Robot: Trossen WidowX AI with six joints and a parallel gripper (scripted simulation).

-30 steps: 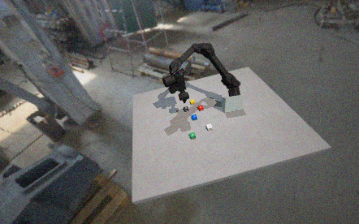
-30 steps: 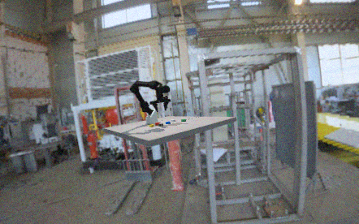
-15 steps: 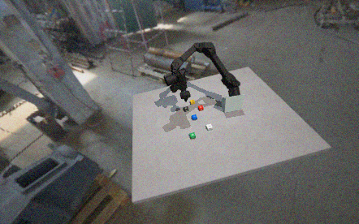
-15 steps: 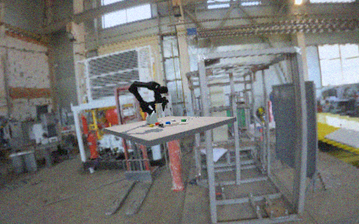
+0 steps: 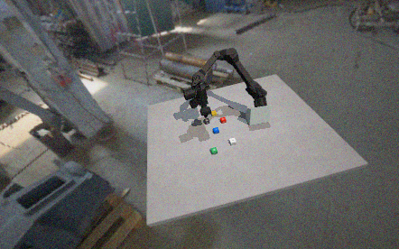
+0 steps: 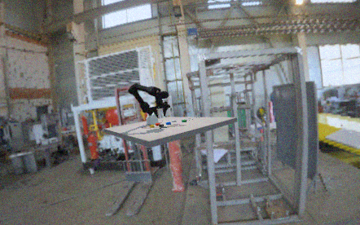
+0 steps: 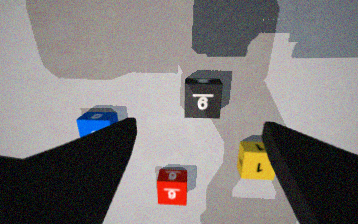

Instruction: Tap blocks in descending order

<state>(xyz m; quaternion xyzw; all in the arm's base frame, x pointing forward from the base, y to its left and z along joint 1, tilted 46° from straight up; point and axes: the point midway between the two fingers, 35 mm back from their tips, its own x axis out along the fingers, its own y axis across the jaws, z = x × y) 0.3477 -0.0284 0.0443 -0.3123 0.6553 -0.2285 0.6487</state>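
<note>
Now: the black block 1 cm behind my gripper tip, 1 cm to the right of it and 7 cm below it. The rest, counted from my gripper tip: red block (12 cm behind, 1 cm to the left, 7 cm below); yellow block (6 cm behind, 7 cm to the right, 7 cm below); blue block (6 cm behind, 9 cm to the left, 7 cm below).
</note>
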